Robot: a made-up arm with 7 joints. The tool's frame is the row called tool. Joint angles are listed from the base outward.
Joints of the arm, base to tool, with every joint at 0 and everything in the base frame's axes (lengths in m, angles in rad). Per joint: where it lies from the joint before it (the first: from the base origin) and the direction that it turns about. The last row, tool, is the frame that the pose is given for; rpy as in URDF.
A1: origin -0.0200 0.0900 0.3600 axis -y
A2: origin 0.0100 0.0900 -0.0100 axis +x
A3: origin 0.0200 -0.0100 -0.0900 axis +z
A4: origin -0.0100 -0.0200 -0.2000 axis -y
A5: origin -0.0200 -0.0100 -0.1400 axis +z
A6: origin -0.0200 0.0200 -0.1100 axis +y
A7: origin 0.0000 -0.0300 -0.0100 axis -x
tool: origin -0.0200 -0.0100 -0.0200 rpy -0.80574 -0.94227 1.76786
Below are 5 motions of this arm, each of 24 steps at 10 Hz.
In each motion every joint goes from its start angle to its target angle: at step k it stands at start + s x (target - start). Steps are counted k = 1, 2, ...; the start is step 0. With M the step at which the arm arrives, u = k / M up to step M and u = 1 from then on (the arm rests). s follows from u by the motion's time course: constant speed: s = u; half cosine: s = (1 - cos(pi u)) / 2; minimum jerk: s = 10 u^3 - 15 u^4 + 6 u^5.
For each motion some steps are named. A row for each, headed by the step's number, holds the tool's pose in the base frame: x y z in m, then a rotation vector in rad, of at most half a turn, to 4 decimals.
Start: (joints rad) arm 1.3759 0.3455 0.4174 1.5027 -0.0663 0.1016 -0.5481
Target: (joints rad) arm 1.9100 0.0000 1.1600 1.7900 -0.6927 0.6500 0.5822
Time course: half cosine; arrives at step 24
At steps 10, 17, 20, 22, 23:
10: 0.3026 0.3876 0.6165 0.1847 1.5956 -0.7486
17: 0.2463 0.3991 0.6177 0.4083 1.5932 -0.9982
20: 0.2352 0.3974 0.6124 0.5144 1.5646 -1.0915
22: 0.2316 0.3960 0.6100 0.5605 1.5487 -1.1282
23: 0.2307 0.3956 0.6093 0.5727 1.5442 -1.1375

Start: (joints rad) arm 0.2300 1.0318 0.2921 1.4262 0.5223 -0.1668 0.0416
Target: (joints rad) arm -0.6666 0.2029 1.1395 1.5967 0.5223 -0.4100 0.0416
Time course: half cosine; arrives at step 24
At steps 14, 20, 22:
14: 0.1510 0.4731 0.0561 0.1955 2.6503 -0.8304
20: 0.0037 0.4591 0.0196 -0.2378 2.6678 -0.7933
22: -0.0231 0.4554 0.0190 -0.3144 2.6759 -0.7705

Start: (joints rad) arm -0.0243 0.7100 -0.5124 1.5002 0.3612 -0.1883 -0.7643
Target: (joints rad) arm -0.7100 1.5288 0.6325 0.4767 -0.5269 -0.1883 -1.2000
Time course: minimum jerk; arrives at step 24
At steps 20, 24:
20: 0.0496 0.7384 0.2775 0.8682 -2.3161 -1.7309
24: 0.0497 0.7411 0.2933 0.8803 -2.2712 -1.7934

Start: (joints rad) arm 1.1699 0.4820 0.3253 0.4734 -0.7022 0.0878 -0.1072
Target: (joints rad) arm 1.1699 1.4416 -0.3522 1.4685 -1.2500 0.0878 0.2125
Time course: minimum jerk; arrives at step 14
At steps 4, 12, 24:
4: 0.4551 0.5018 0.2999 0.3784 -3.0411 0.2345
12: 0.2328 0.5421 0.5491 1.0240 -2.1241 -1.6363
24: 0.2286 0.5384 0.5516 1.0313 -2.0799 -1.6687

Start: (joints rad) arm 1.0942 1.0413 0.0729 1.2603 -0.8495 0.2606 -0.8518
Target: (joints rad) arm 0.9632 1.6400 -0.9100 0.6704 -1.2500 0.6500 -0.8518
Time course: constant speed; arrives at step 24
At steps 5, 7, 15, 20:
5: 0.2864 0.5820 0.4709 -1.2020 1.9142 1.1418
7: 0.2793 0.5958 0.4604 -1.2643 1.9246 1.2995
15: 0.2206 0.6541 0.4261 -1.5032 1.7997 1.9963
20: 0.1615 0.6860 0.4179 1.4253 -1.3796 -2.1814

